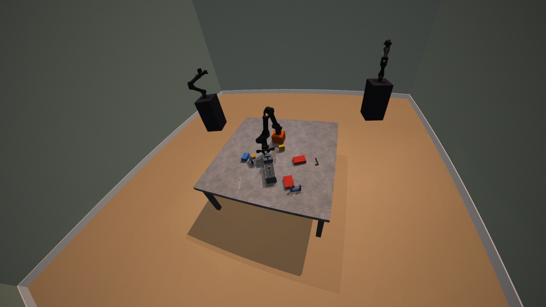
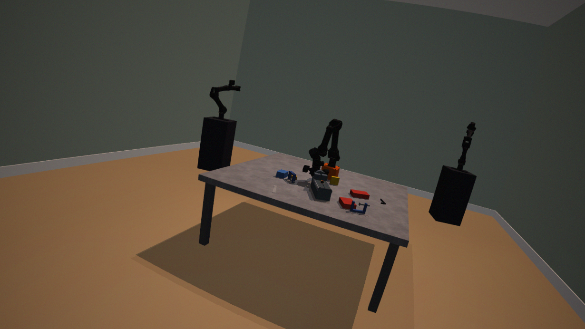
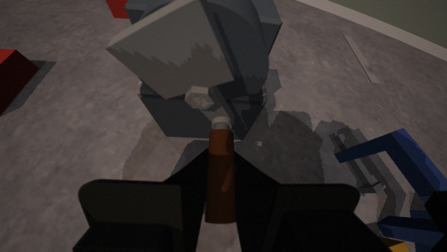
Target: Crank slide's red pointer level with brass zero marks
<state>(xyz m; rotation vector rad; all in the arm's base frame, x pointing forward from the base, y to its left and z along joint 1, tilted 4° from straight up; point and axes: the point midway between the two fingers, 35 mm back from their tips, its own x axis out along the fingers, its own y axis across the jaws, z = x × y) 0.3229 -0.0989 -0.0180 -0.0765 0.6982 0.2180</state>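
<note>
My gripper tip is now 30 mm below the brown crank handle and 20 mm past it. Round my gripper tip: yellow cube: 170 mm behind, 140 mm to the left, 10 mm below; then red pointer: 160 mm ahead, 50 mm to the left, 50 mm above; then blue block: 250 mm to the right, 50 mm behind, 20 mm below.
</note>
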